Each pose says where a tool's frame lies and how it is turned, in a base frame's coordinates. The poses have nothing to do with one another.
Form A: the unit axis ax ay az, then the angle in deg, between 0 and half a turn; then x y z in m.
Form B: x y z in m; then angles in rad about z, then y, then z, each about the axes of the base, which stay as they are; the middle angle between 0 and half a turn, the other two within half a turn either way. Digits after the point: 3 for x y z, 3 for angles.
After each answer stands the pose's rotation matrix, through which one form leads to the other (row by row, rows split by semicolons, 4 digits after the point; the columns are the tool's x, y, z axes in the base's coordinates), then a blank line. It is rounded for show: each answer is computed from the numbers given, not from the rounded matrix.
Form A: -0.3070 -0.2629 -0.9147 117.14 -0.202 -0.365 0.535
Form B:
-0.202 -0.365 0.535 3.022 0.704 1.297
-0.3189 0.9315 0.1749; -0.6964 -0.3555 0.6233; 0.6428 0.0770 0.7621

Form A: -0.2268 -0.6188 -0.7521 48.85 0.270 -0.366 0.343
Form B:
0.270 -0.366 0.343 -3.119 0.552 2.461
0.6756 0.6143 -0.4076; -0.5183 0.7890 0.3299; 0.5243 -0.0116 0.8515

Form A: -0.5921 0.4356 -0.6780 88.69 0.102 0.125 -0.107
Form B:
0.102 0.125 -0.107 -1.522 1.079 0.351
0.3654 0.4258 0.8277; -0.9298 0.2083 0.3034; -0.0432 -0.8805 0.4720

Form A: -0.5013 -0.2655 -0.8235 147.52 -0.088 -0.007 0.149
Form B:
-0.088 -0.007 0.149 2.994 1.152 0.827
-0.3803 0.6876 0.6185; -0.1969 -0.7136 0.6723; 0.9037 0.1339 0.4067

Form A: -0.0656 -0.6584 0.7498 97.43 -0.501 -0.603 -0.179
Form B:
-0.501 -0.603 -0.179 -2.336 1.041 -2.534
-0.1245 -0.6947 -0.7084; 0.7923 0.3602 -0.4925; 0.5973 -0.6226 0.5056

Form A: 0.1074 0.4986 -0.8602 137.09 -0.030 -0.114 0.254
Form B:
-0.030 -0.114 0.254 -0.930 0.989 -1.354
-0.7124 0.6784 0.1794; -0.4929 -0.3018 -0.8161; -0.4995 -0.6698 0.5494

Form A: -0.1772 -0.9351 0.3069 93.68 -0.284 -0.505 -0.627
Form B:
-0.284 -0.505 -0.627 -2.638 1.535 -3.013
-0.0308 -0.1299 -0.9910; 0.4826 0.8664 -0.1286; 0.8753 -0.4822 0.0360

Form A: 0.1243 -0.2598 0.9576 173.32 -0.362 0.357 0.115
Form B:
-0.362 0.357 0.115 -2.078 0.583 -1.185
-0.9624 -0.1758 0.2070; 0.0470 -0.8587 -0.5104; 0.2675 -0.4814 0.8347

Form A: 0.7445 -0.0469 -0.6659 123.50 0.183 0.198 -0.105
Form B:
0.183 0.198 -0.105 0.742 1.434 -2.526
0.3084 0.5011 -0.8086; -0.6095 -0.5485 -0.5724; -0.7304 0.6693 0.1363

